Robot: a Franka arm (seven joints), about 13 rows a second.
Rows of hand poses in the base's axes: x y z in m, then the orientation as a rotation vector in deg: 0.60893 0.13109 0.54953 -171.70 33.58 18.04; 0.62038 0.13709 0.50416 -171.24 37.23 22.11; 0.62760 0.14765 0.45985 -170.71 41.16 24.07; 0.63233 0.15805 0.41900 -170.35 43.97 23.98; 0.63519 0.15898 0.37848 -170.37 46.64 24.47; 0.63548 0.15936 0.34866 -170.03 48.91 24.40; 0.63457 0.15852 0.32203 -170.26 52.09 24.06; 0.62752 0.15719 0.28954 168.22 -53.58 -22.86
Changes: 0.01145 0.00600 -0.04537 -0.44 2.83 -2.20; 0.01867 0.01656 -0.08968 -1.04 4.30 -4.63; 0.02340 0.02696 -0.13053 -1.53 4.39 -6.41; 0.02626 0.02789 -0.17105 -2.38 4.88 -7.97; 0.02655 0.02827 -0.20087 -2.79 4.96 -9.39; 0.02564 0.02743 -0.22750 -4.07 4.98 -11.20; 0.01859 0.02610 -0.25999 -6.57 4.89 -12.29
